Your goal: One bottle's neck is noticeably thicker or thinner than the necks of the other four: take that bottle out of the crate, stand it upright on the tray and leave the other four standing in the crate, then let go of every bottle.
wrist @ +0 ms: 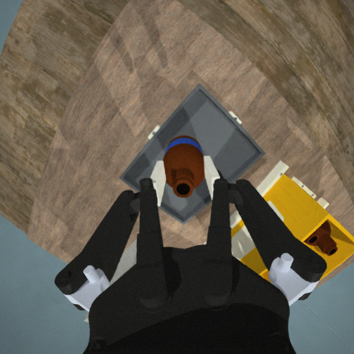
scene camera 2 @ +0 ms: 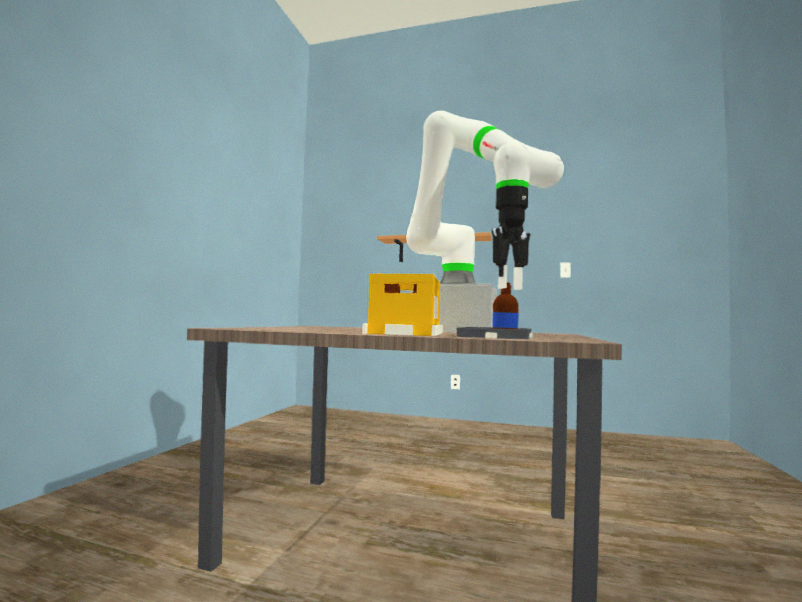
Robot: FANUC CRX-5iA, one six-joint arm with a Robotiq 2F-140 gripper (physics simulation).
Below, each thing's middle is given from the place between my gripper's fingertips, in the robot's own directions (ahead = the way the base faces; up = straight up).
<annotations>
I see the brown bottle [wrist: 183, 160] 60 mm below my hand, 20 mm to the right of it and 10 mm behind it.
</annotations>
